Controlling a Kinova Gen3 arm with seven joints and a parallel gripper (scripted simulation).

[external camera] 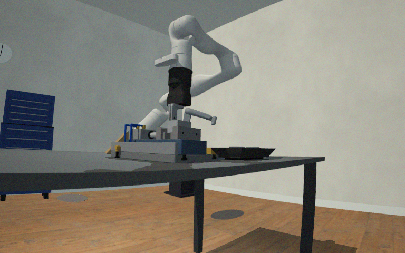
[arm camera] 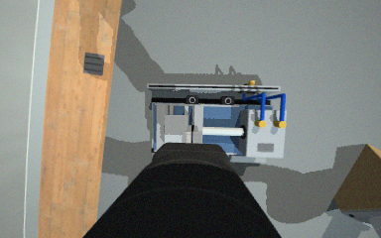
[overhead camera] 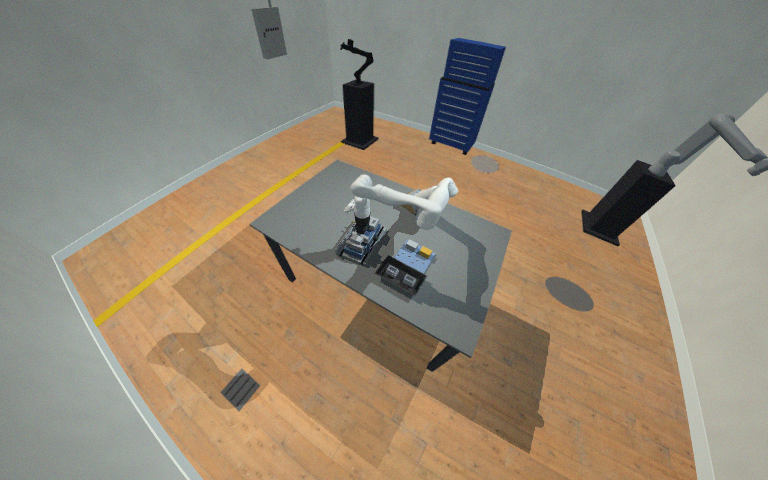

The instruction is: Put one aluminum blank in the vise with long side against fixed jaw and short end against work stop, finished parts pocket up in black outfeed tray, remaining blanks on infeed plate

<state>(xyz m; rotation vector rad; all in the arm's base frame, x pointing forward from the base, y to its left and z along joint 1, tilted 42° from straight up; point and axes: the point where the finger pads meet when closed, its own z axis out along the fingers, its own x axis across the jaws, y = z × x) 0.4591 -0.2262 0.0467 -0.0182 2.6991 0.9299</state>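
My gripper is now 3 cm short of the gray blank and 2 cm above it. Round my hand: yellow brass blank (15 cm behind, 36 cm to the left, 10 cm below).
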